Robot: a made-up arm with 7 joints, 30 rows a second.
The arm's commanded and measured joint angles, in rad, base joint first. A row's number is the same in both.
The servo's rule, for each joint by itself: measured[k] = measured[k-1] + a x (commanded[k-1-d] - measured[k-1]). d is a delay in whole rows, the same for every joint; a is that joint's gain. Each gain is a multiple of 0.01, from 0.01 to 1. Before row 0 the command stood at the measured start. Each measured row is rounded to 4 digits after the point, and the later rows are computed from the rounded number. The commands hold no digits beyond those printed.
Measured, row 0: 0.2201, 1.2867, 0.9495, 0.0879, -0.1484, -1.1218, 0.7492
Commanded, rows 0 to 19: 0.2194, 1.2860, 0.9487, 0.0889, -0.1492, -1.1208, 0.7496; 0.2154, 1.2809, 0.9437, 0.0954, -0.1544, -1.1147, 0.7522; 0.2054, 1.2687, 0.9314, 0.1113, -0.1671, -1.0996, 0.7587; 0.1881, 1.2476, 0.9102, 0.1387, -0.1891, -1.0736, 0.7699; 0.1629, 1.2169, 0.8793, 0.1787, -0.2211, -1.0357, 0.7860; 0.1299, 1.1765, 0.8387, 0.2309, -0.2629, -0.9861, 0.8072; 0.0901, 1.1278, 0.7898, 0.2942, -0.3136, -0.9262, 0.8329; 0.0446, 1.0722, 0.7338, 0.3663, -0.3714, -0.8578, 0.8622; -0.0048, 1.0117, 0.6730, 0.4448, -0.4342, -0.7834, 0.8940; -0.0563, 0.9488, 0.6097, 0.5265, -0.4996, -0.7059, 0.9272; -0.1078, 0.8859, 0.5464, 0.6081, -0.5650, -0.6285, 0.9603; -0.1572, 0.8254, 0.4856, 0.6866, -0.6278, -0.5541, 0.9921; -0.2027, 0.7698, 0.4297, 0.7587, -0.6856, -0.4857, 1.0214; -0.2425, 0.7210, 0.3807, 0.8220, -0.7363, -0.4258, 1.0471; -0.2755, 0.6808, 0.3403, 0.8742, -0.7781, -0.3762, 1.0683; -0.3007, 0.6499, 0.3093, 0.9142, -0.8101, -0.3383, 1.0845; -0.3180, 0.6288, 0.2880, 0.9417, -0.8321, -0.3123, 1.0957; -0.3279, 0.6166, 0.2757, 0.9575, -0.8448, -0.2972, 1.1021; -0.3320, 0.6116, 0.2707, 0.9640, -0.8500, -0.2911, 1.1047; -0.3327, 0.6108, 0.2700, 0.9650, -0.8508, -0.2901, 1.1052
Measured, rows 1 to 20: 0.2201, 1.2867, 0.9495, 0.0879, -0.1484, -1.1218, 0.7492; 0.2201, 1.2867, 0.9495, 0.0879, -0.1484, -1.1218, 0.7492; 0.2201, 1.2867, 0.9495, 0.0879, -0.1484, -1.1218, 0.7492; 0.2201, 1.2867, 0.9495, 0.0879, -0.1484, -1.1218, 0.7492; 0.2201, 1.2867, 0.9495, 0.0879, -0.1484, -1.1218, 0.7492; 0.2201, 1.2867, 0.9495, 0.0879, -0.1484, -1.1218, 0.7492; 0.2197, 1.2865, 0.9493, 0.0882, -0.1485, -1.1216, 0.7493; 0.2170, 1.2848, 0.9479, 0.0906, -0.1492, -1.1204, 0.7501; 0.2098, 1.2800, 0.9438, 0.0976, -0.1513, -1.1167, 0.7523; 0.1963, 1.2703, 0.9354, 0.1116, -0.1558, -1.1089, 0.7569; 0.1756, 1.2543, 0.9214, 0.1344, -0.1636, -1.0957, 0.7645; 0.1473, 1.2310, 0.9007, 0.1672, -0.1755, -1.0760, 0.7756; 0.1118, 1.2000, 0.8730, 0.2104, -0.1921, -1.0490, 0.7905; 0.0701, 1.1617, 0.8382, 0.2634, -0.2136, -1.0146, 0.8091; 0.0237, 1.1167, 0.7969, 0.3251, -0.2401, -0.9730, 0.8312; -0.0259, 1.0663, 0.7501, 0.3936, -0.2712, -0.9249, 0.8562; -0.0767, 1.0122, 0.6992, 0.4665, -0.3065, -0.8715, 0.8833; -0.1266, 0.9562, 0.6458, 0.5413, -0.3451, -0.8144, 0.9116; -0.1738, 0.9003, 0.5918, 0.6152, -0.3860, -0.7552, 0.9401; -0.2164, 0.8465, 0.5390, 0.6855, -0.4280, -0.6959, 0.9679
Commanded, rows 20 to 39: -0.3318, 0.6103, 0.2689, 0.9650, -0.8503, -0.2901, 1.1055; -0.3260, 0.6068, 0.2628, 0.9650, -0.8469, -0.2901, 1.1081; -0.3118, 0.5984, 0.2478, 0.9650, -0.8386, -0.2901, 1.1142; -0.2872, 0.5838, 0.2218, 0.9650, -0.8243, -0.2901, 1.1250; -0.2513, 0.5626, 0.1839, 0.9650, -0.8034, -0.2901, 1.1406; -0.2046, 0.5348, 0.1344, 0.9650, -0.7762, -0.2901, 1.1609; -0.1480, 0.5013, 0.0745, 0.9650, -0.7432, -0.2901, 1.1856; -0.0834, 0.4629, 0.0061, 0.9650, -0.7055, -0.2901, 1.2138; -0.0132, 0.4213, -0.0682, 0.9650, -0.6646, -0.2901, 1.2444; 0.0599, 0.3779, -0.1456, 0.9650, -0.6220, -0.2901, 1.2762; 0.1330, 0.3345, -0.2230, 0.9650, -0.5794, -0.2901, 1.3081; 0.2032, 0.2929, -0.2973, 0.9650, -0.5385, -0.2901, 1.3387; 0.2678, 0.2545, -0.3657, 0.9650, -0.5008, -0.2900, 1.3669; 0.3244, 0.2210, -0.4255, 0.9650, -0.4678, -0.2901, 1.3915; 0.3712, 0.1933, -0.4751, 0.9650, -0.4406, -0.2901, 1.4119; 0.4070, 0.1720, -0.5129, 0.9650, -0.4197, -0.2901, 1.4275; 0.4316, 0.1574, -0.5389, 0.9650, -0.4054, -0.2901, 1.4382; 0.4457, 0.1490, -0.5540, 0.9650, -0.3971, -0.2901, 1.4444; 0.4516, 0.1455, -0.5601, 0.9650, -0.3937, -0.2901, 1.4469; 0.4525, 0.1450, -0.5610, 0.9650, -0.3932, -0.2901, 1.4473
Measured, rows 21 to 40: -0.2530, 0.7968, 0.4893, 0.7497, -0.4700, -0.6384, 0.9940; -0.2826, 0.7527, 0.4443, 0.8056, -0.5108, -0.5844, 1.0175; -0.3045, 0.7155, 0.4052, 0.8519, -0.5494, -0.5354, 1.0378; -0.3190, 0.6858, 0.3728, 0.8878, -0.5848, -0.4925, 1.0545; -0.3271, 0.6635, 0.3473, 0.9137, -0.6166, -0.4562, 1.0676; -0.3306, 0.6477, 0.3280, 0.9311, -0.6447, -0.4263, 1.0774; -0.3313, 0.6365, 0.3132, 0.9426, -0.6694, -0.4018, 1.0847; -0.3280, 0.6276, 0.3006, 0.9502, -0.6907, -0.3817, 1.0908; -0.3180, 0.6188, 0.2874, 0.9552, -0.7084, -0.3652, 1.0969; -0.2989, 0.6083, 0.2710, 0.9585, -0.7223, -0.3517, 1.1042; -0.2694, 0.5946, 0.2492, 0.9607, -0.7320, -0.3406, 1.1137; -0.2292, 0.5767, 0.2205, 0.9622, -0.7373, -0.3315, 1.1260; -0.1789, 0.5541, 0.1840, 0.9632, -0.7380, -0.3240, 1.1415; -0.1197, 0.5267, 0.1395, 0.9638, -0.7341, -0.3179, 1.1603; -0.0537, 0.4951, 0.0876, 0.9642, -0.7258, -0.3129, 1.1822; 0.0167, 0.4599, 0.0293, 0.9645, -0.7133, -0.3088, 1.2066; 0.0888, 0.4223, -0.0338, 0.9647, -0.6972, -0.3054, 1.2330; 0.1597, 0.3835, -0.0997, 0.9648, -0.6782, -0.3026, 1.2605; 0.2267, 0.3448, -0.1662, 0.9649, -0.6569, -0.3003, 1.2882; 0.2873, 0.3077, -0.2310, 0.9649, -0.6342, -0.2985, 1.3151
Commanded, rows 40 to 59: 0.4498, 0.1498, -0.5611, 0.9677, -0.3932, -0.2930, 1.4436; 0.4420, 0.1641, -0.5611, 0.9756, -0.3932, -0.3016, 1.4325; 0.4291, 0.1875, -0.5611, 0.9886, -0.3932, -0.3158, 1.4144; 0.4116, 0.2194, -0.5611, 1.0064, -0.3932, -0.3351, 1.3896; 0.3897, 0.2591, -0.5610, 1.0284, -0.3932, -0.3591, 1.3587; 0.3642, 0.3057, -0.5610, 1.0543, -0.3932, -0.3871, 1.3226; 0.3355, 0.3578, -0.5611, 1.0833, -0.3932, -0.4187, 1.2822; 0.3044, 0.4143, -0.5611, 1.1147, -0.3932, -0.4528, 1.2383; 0.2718, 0.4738, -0.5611, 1.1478, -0.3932, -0.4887, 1.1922; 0.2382, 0.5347, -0.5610, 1.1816, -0.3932, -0.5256, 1.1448; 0.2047, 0.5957, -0.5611, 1.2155, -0.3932, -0.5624, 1.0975; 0.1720, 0.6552, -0.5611, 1.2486, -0.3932, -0.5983, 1.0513; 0.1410, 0.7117, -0.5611, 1.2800, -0.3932, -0.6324, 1.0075; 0.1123, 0.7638, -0.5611, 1.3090, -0.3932, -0.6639, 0.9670; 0.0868, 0.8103, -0.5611, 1.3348, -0.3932, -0.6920, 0.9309; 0.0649, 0.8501, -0.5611, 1.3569, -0.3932, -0.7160, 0.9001; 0.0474, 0.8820, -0.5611, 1.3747, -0.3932, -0.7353, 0.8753; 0.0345, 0.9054, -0.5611, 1.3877, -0.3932, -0.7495, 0.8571; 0.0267, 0.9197, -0.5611, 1.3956, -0.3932, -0.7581, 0.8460; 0.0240, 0.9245, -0.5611, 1.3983, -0.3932, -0.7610, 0.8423
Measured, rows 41 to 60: 0.3393, 0.2734, -0.2920, 0.9649, -0.6110, -0.2970, 1.3403; 0.3813, 0.2430, -0.3472, 0.9649, -0.5880, -0.2958, 1.3630; 0.4125, 0.2173, -0.3951, 0.9649, -0.5661, -0.2948, 1.3826; 0.4331, 0.1968, -0.4348, 0.9649, -0.5458, -0.2940, 1.3987; 0.4446, 0.1814, -0.4661, 0.9649, -0.5275, -0.2933, 1.4112; 0.4495, 0.1705, -0.4898, 0.9649, -0.5114, -0.2927, 1.4206; 0.4497, 0.1643, -0.5076, 0.9659, -0.4972, -0.2928, 1.4266; 0.4449, 0.1642, -0.5210, 0.9692, -0.4847, -0.2944, 1.4281; 0.4351, 0.1712, -0.5310, 0.9758, -0.4737, -0.2983, 1.4245; 0.4205, 0.1857, -0.5385, 0.9862, -0.4640, -0.3049, 1.4154; 0.4014, 0.2077, -0.5441, 1.0005, -0.4555, -0.3147, 1.4007; 0.3783, 0.2371, -0.5483, 1.0188, -0.4480, -0.3277, 1.3804; 0.3518, 0.2733, -0.5515, 1.0407, -0.4414, -0.3441, 1.3549; 0.3224, 0.3156, -0.5539, 1.0659, -0.4356, -0.3637, 1.3246; 0.2910, 0.3631, -0.5557, 1.0937, -0.4305, -0.3862, 1.2902; 0.2583, 0.4146, -0.5570, 1.1236, -0.4260, -0.4113, 1.2524; 0.2251, 0.4689, -0.5580, 1.1548, -0.4221, -0.4385, 1.2121; 0.1922, 0.5248, -0.5588, 1.1867, -0.4186, -0.4673, 1.1703; 0.1605, 0.5809, -0.5594, 1.2184, -0.4156, -0.4970, 1.1280; 0.1306, 0.6358, -0.5598, 1.2492, -0.4129, -0.5270, 1.0861
